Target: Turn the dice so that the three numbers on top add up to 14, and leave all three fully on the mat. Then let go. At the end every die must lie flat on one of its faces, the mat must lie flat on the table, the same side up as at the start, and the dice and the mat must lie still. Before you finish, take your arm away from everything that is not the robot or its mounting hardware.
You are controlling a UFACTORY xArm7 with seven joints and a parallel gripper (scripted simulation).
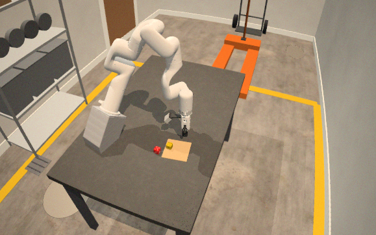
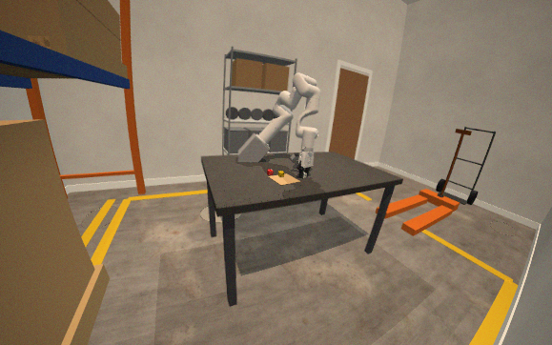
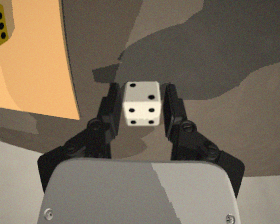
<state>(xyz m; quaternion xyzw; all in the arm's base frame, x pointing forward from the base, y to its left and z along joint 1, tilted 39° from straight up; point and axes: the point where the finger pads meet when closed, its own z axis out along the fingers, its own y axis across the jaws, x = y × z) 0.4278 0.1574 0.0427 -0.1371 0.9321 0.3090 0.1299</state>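
The white die lies 1 cm below my hand. The rest, counted from my hand: mat: 1 cm ahead, 14 cm to the right, 2 cm below; red die: 9 cm behind, 20 cm to the right, 1 cm below; yellow die: 4 cm behind, 14 cm to the right.
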